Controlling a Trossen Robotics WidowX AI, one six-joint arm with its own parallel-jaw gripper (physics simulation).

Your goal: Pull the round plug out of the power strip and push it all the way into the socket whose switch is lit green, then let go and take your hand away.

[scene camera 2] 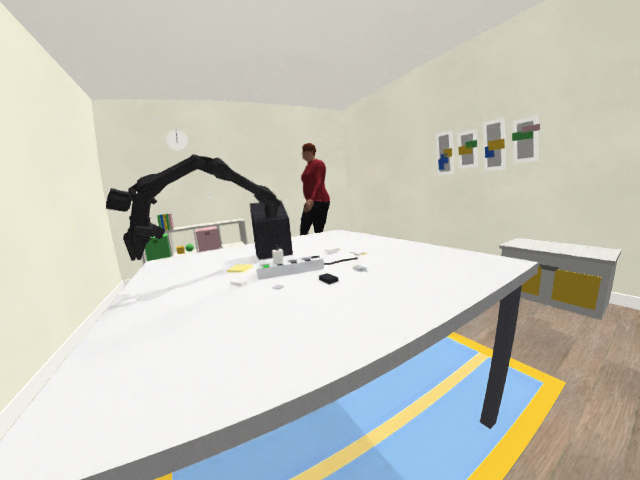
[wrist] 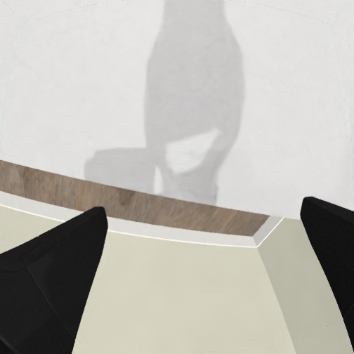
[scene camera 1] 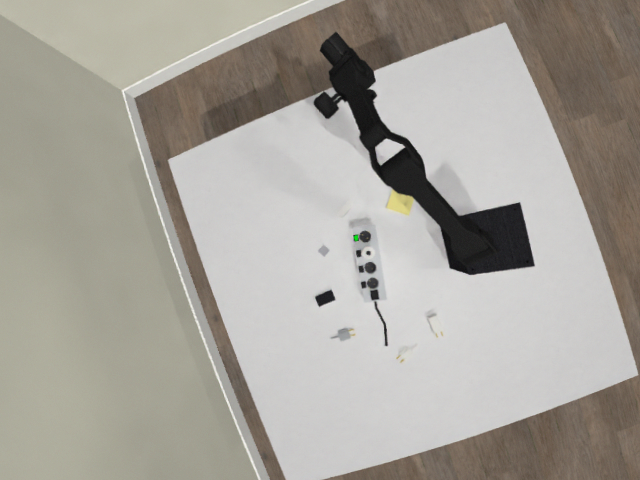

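Where they show: gripper, between the fingertips: [scene camera 2: 135,260] [scene camera 1: 337,98]; arm's base, origin of its link: [scene camera 2: 271,213] [scene camera 1: 481,244].
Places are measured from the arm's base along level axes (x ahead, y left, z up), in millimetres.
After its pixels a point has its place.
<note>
The white round plug [scene camera 1: 368,252] @(x 295, y -28, z -92 mm) [scene camera 2: 277,256] @(x 312, y -30, z -134 mm) stands upright in the power strip [scene camera 1: 377,260] @(x 268, y 6, z -163 mm) [scene camera 2: 292,268] @(x 331, y 16, z -182 mm), in the second socket from the end with the green light. The green-lit switch [scene camera 1: 356,238] @(x 322, y -75, z -161 mm) [scene camera 2: 266,266] @(x 325, y -74, z -161 mm) is beside the end socket [scene camera 1: 364,236] @(x 295, y -77, z -181 mm), which is dark and has no plug in it. My gripper [scene camera 2: 135,255] @(x 303, y -503, z -80 mm) [wrist: 207,213] is open and empty. It hangs above the far left part of the table in scene camera 2, well away from the strip. In scene camera 1 its fingertips cannot be made out. The plug and strip do not show in the wrist view.
A yellow pad [scene camera 1: 400,202] @(x 158, y -166, z -193 mm) [scene camera 2: 240,268] @(x 176, y -170, z -194 mm) and a small white piece [scene camera 1: 344,208] @(x 343, y -180, z -191 mm) [scene camera 2: 238,282] @(x 356, y -176, z -192 mm) lie near the green-lit end. A grey tile [scene camera 1: 323,250] @(x 438, y -55, z -201 mm), black block [scene camera 1: 325,298] @(x 458, y 104, z -188 mm), grey plug [scene camera 1: 344,334] @(x 417, y 235, z -190 mm), white plug [scene camera 1: 435,324] @(x 117, y 246, z -181 mm) and black cord [scene camera 1: 383,322] @(x 282, y 216, z -196 mm) lie around the strip.
</note>
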